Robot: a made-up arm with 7 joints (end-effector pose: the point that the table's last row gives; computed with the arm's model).
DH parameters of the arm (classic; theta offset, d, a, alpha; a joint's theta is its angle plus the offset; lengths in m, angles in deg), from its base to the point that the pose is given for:
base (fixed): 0 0 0 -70
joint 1: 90 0 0 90
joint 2: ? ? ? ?
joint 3: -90 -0.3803 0.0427 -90
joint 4: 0 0 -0.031 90
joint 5: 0 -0.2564 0 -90
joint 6: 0 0 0 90
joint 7: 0 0 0 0
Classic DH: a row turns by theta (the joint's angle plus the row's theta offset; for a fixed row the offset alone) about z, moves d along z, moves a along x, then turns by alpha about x.
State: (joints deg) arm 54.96 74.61 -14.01 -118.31 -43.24 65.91 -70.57
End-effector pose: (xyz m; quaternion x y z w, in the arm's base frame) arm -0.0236 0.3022 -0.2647 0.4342 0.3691 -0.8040 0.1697
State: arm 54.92 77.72 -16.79 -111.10 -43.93 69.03 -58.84
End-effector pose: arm -0.0358 0.3352 -0.2696 0.4469 0.4020 -0.7712 0.2098
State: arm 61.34 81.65 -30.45 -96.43 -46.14 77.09 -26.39
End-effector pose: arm -0.1527 0.3778 -0.2659 0.4479 0.4495 -0.7148 0.2940
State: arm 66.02 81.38 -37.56 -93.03 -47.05 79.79 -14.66
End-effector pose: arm -0.2241 0.3689 -0.2492 0.4251 0.4553 -0.7126 0.3227
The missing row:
joint 2: 70 0 0 -90
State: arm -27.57 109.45 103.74 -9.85 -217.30 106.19 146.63
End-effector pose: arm -0.0341 0.5877 0.2529 -0.8408 0.3949 0.1426 0.3417
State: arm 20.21 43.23 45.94 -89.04 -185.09 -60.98 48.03
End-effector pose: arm 0.0921 0.4592 -0.2061 0.3593 0.3997 -0.6450 0.5433
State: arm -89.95 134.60 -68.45 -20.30 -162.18 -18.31 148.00
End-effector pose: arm -0.1761 0.5640 0.2455 0.7902 0.0495 0.1788 0.5841
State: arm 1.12 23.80 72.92 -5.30 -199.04 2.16 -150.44
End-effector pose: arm -0.0020 0.2887 -0.5705 0.1874 -0.1863 0.6384 0.7229
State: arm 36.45 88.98 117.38 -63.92 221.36 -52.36 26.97
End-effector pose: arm -0.0792 0.5025 0.2824 0.7677 0.2059 -0.3707 0.4804
